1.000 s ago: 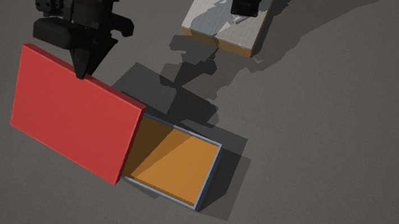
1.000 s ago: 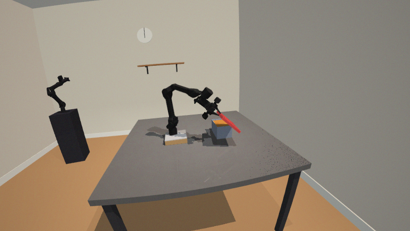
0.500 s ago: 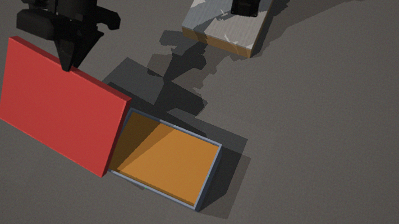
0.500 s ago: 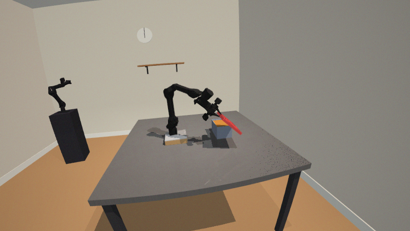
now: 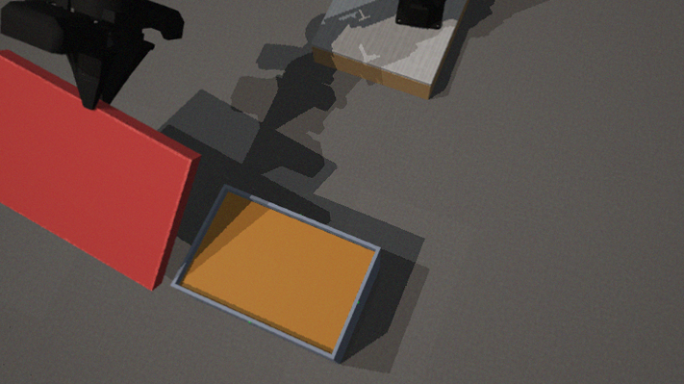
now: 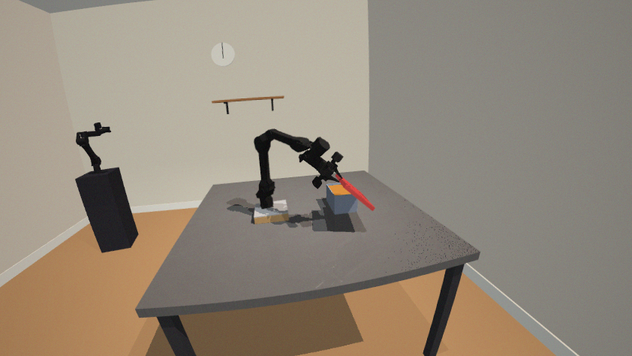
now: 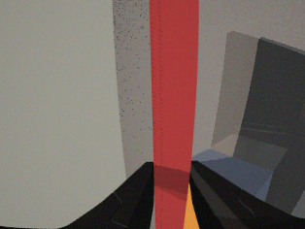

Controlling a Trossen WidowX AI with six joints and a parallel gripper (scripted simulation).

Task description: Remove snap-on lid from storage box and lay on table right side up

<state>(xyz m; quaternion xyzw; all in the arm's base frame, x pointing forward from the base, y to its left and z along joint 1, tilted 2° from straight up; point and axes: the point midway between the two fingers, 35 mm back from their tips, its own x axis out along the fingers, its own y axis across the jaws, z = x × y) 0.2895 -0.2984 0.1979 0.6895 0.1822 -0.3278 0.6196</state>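
Right now my gripper tip is 6 cm short of the red lid, 2 cm to the left of it and 5 cm above it. Round my gripper tip: grey-blue storage box (11 cm ahead, 19 cm to the left, 18 cm below).
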